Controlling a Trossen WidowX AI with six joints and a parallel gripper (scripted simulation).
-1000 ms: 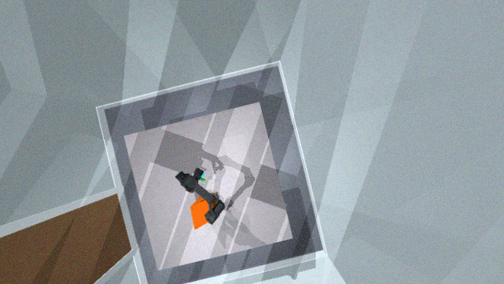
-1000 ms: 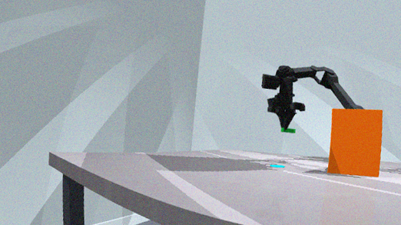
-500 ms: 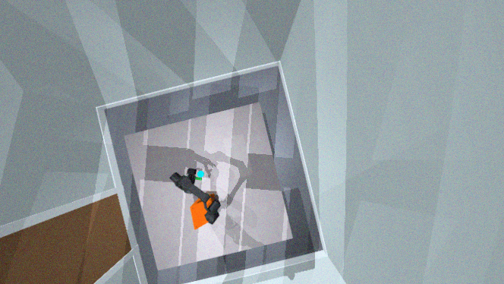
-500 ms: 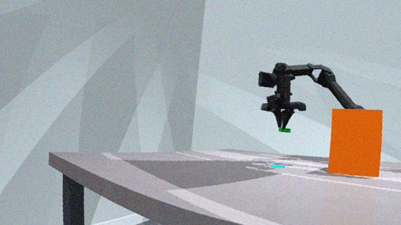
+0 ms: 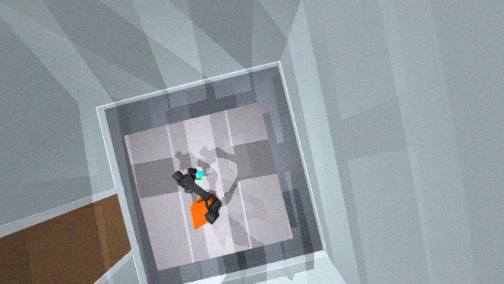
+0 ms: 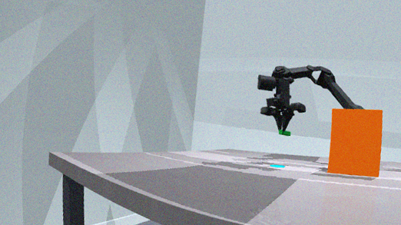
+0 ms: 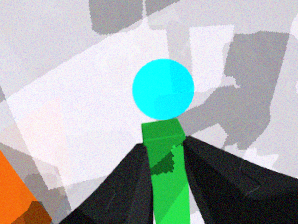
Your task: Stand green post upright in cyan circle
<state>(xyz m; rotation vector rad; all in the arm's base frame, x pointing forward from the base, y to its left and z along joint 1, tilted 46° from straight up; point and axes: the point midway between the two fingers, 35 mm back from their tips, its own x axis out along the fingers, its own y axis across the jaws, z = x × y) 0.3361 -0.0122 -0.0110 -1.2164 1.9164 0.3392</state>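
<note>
My gripper tip is 10 mm to the left of the cyan circle and 130 mm above it. Round my gripper tip: green post 10 mm behind, 20 mm to the right.
</note>
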